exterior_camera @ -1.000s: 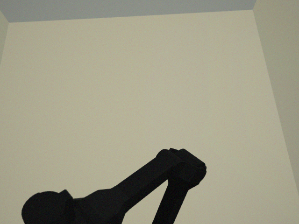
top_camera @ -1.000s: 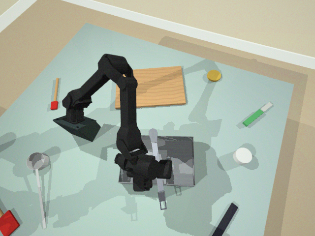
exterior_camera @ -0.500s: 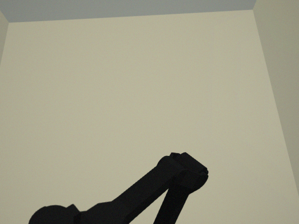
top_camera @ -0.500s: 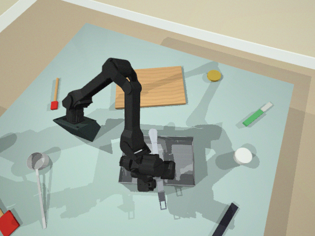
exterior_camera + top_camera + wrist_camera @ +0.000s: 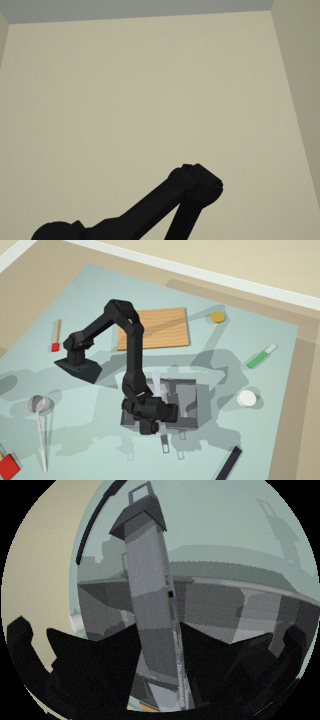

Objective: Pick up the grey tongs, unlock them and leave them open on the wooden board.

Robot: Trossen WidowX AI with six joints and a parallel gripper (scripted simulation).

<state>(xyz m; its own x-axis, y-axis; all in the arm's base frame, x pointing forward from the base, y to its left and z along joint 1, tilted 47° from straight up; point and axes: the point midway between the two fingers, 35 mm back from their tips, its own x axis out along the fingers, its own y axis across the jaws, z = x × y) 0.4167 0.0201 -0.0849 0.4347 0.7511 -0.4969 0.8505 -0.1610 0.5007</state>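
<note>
Now: gripper tip 5 cm past the roasting tin and 4 cm to the right of it. Round my gripper tip: white disc: 28 cm ahead, 20 cm to the left, 1 cm below; then dark bar: 25 cm ahead, 17 cm to the right, 3 cm below; then wooden board: 25 cm behind, 39 cm to the left, 2 cm below.
</note>
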